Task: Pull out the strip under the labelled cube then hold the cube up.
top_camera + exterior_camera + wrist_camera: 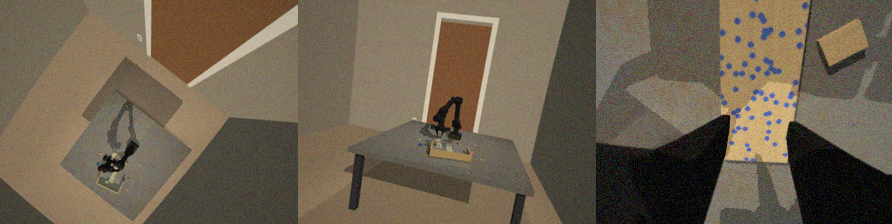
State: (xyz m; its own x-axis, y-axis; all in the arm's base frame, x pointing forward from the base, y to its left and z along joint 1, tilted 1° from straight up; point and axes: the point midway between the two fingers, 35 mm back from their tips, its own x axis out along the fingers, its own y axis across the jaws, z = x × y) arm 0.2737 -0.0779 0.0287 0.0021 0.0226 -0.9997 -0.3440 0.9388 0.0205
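Right now the pale strip is 6 cm ahead of my gripper tip, 3 cm to the left of it and 4 cm below it.
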